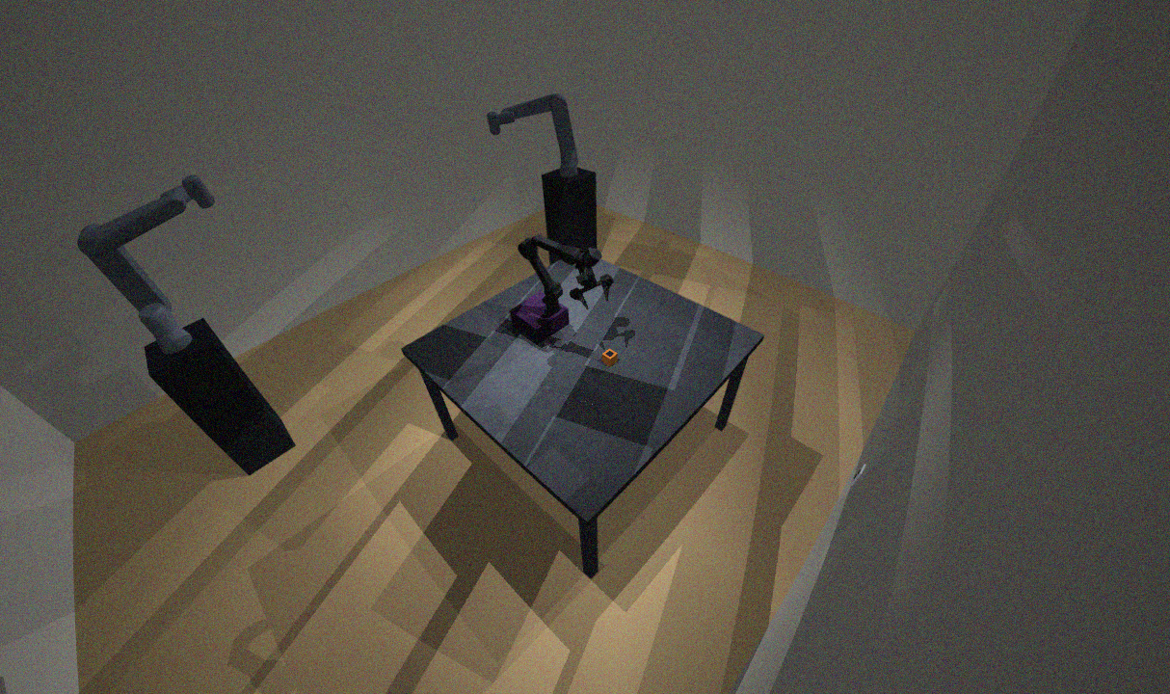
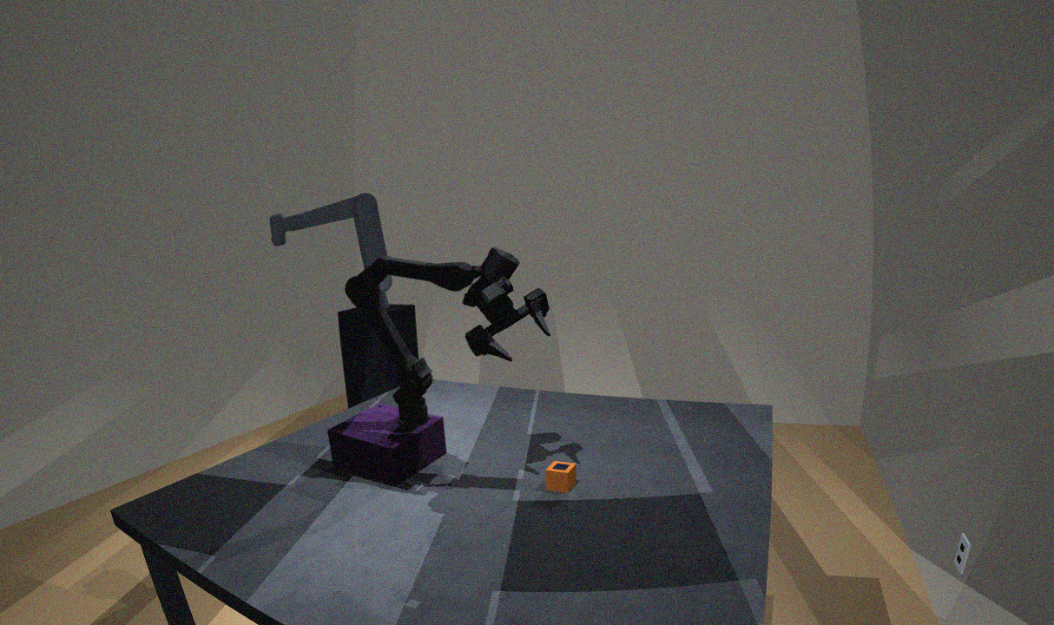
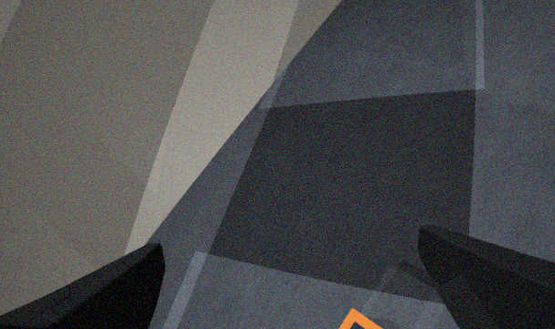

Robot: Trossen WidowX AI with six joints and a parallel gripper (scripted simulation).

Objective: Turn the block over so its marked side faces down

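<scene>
Right now the orange block is 5 cm ahead of my gripper tip, 3 cm to the left of it and 28 cm below it.
</scene>
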